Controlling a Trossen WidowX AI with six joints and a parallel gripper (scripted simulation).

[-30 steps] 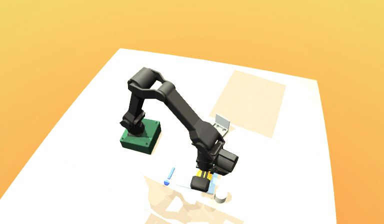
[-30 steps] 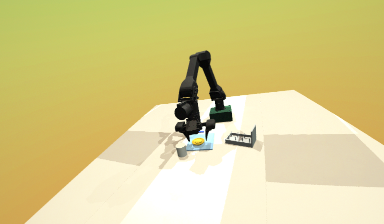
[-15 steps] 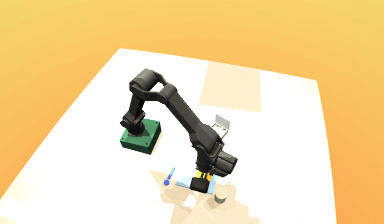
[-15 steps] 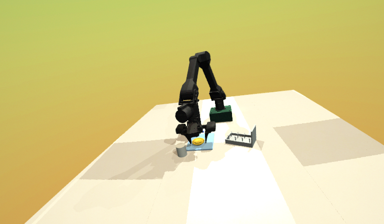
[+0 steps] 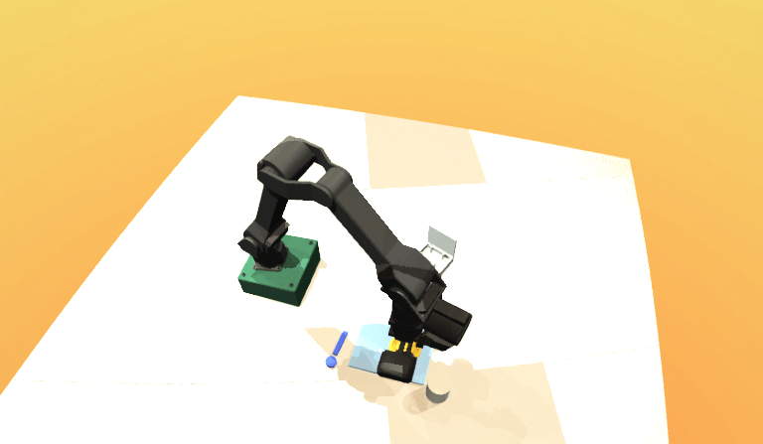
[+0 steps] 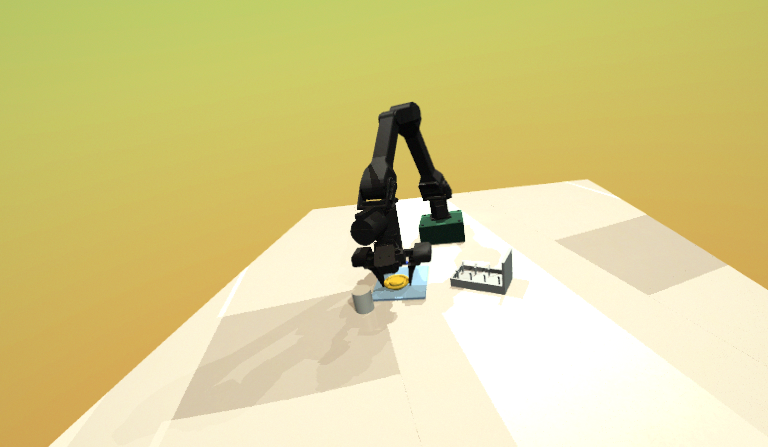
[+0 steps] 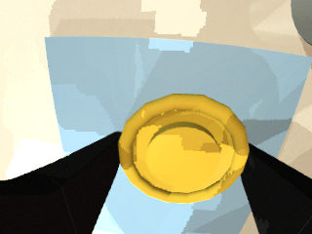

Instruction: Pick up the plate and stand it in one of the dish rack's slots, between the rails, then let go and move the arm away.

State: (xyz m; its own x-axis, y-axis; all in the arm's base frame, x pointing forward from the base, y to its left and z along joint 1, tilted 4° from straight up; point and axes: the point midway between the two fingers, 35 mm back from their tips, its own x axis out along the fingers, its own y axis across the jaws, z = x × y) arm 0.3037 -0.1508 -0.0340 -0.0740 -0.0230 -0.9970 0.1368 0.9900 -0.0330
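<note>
My gripper tip is 2 cm past the light blue mat, 1 cm to the right of it and 1 cm above it. The rest, counted from my gripper tip: yellow plate 1 cm above; cup 8 cm to the right, 7 cm ahead, 2 cm above; blue spoon 13 cm behind, 2 cm to the right.
</note>
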